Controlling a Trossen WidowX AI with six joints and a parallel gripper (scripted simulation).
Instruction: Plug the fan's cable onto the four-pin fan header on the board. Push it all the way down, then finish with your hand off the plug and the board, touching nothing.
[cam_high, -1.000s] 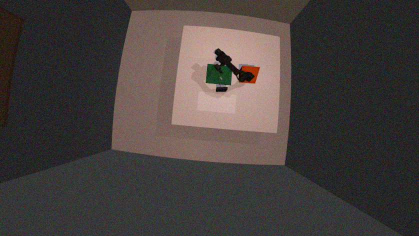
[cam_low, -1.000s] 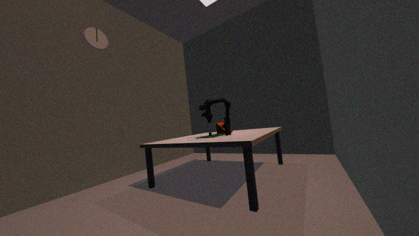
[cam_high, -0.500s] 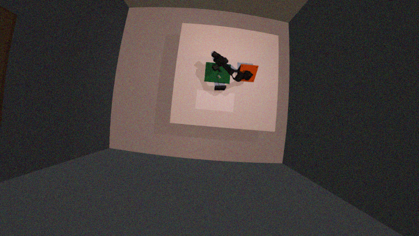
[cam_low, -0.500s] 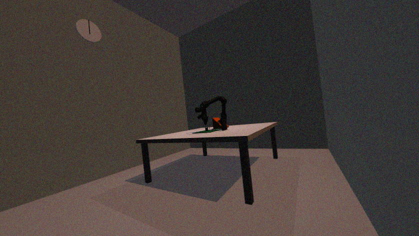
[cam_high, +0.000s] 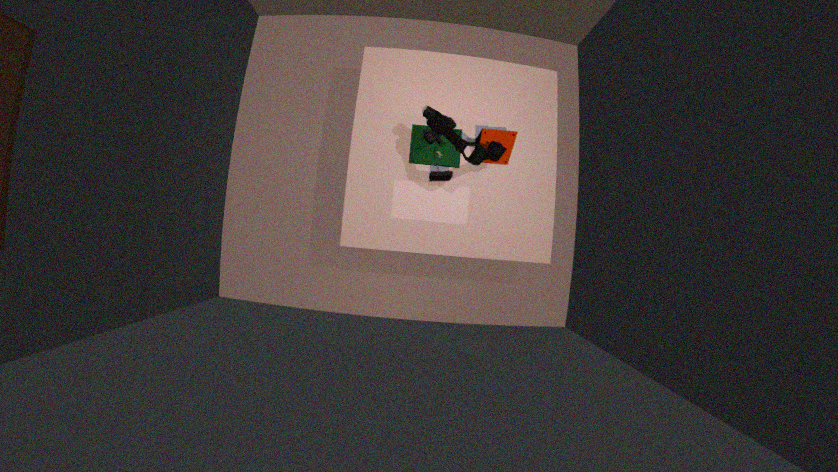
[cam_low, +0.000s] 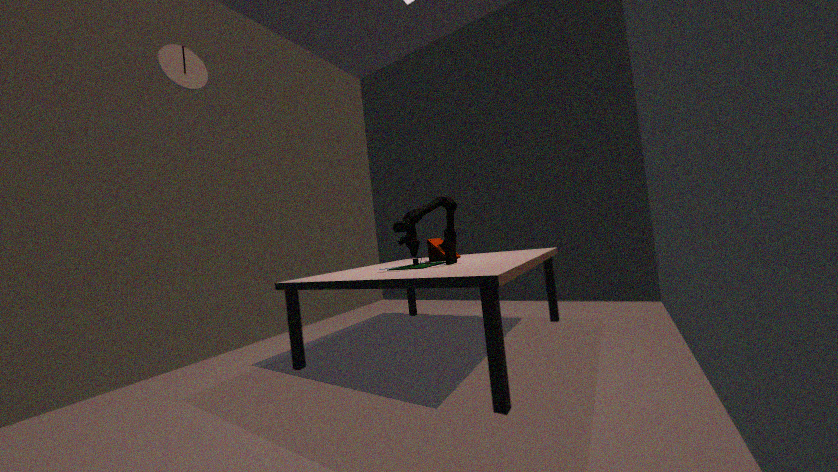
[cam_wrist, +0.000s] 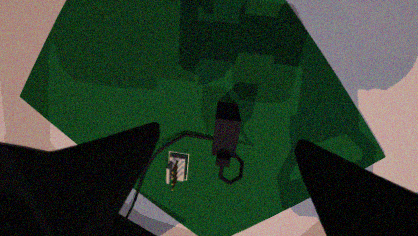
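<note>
My gripper tip is 3 cm above the dark fan plug, 1 cm to the right of it and 1 cm past it. Round my gripper tip: fan (22 cm to the left, 5 cm behind); then green board (7 cm below, 3 cm to the left); then four-pin header (8 cm to the left, 5 cm below, 2 cm behind).
</note>
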